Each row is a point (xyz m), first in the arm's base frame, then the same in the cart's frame.
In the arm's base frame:
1: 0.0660 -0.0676 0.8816
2: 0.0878 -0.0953 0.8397
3: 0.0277 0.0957 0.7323
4: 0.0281 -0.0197 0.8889
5: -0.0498 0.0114 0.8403
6: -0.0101 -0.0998 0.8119
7: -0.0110 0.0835 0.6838
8: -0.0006 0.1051 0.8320
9: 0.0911 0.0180 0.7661
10: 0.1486 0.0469 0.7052
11: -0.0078 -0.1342 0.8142
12: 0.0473 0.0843 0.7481
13: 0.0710 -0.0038 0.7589
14: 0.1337 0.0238 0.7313
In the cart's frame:
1: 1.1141 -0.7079 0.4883
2: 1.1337 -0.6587 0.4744
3: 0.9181 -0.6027 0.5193
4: 1.0588 -0.7345 0.4931
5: 0.9767 -0.7267 0.4421
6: 1.0752 -0.6756 0.3928
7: 0.8909 -0.5748 0.4695
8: 0.9280 -0.7052 0.5340
9: 1.0237 -0.5998 0.5263
10: 1.0126 -0.5225 0.5681
11: 1.1038 -0.6740 0.3735
12: 0.9427 -0.6076 0.5310
13: 1.0274 -0.6003 0.4960
14: 1.0309 -0.5506 0.5505

